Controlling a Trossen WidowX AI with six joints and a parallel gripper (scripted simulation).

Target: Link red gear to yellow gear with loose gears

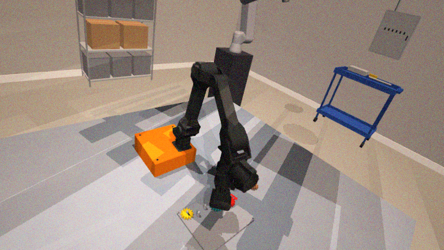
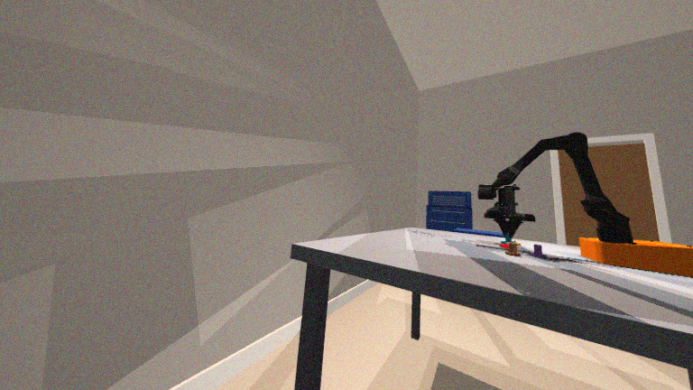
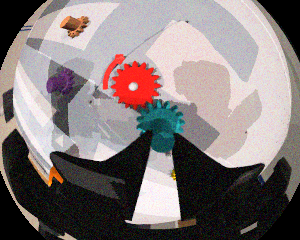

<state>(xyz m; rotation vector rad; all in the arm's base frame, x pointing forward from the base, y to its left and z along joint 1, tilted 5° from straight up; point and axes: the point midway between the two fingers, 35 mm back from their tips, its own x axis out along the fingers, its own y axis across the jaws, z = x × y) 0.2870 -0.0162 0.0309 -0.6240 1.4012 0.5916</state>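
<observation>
My gripper tip is now 50 mm to the right of the red gear and 30 mm above it. The rest, counted from my gripper tip: teal gear 10 mm below; red arrow 80 mm to the left, 40 mm below, 10 mm behind; yellow gear 110 mm to the right, 30 mm below, 30 mm behind.
</observation>
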